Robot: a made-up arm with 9 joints. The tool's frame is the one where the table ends.
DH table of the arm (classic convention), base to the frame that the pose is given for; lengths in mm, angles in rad. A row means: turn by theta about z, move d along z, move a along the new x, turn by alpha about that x. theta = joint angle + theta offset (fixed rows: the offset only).
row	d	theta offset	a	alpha
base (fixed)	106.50	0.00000	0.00	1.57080
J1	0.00	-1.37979	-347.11	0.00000
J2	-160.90	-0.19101	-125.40	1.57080
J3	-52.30	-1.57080	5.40	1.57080
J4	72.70	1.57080	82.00	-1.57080
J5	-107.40	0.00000	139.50	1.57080
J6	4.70	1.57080	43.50	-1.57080
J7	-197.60	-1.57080	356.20	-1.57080
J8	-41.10	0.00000	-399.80	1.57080
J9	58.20	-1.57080	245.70	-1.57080
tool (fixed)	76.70	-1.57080	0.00	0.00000
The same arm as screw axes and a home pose.
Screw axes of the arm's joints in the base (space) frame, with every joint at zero. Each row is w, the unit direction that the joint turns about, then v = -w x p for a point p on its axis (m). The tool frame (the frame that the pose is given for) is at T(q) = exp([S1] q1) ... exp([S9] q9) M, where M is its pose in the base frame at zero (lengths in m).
S1 = (0, -1, 0, 0.1065, 0.0000, 0.0000)
S2 = (0, -1, 0, 0.4473, 0.0000, 0.0659)
S3 = (-1, 0, 0, 0.0000, -0.5727, 0.1609)
S4 = (0, 0, 1, 0.1663, 0.0136, 0.0000)
S5 = (0, -1, 0, 0.6454, 0.0000, 0.0956)
S6 = (0, 0, 1, 0.2737, 0.2351, 0.0000)
S7 = (1, 0, 0, 0.0000, 0.6501, -0.2302)
S8 = (0, -1, 0, 1.0063, 0.0000, 0.4327)
S9 = (1, 0, 0, 0.0000, 0.6065, -0.2713)
M: xyz -0.3745 0.5170 0.6832 (m) quaternion w x y z 1 0 0.000004 0

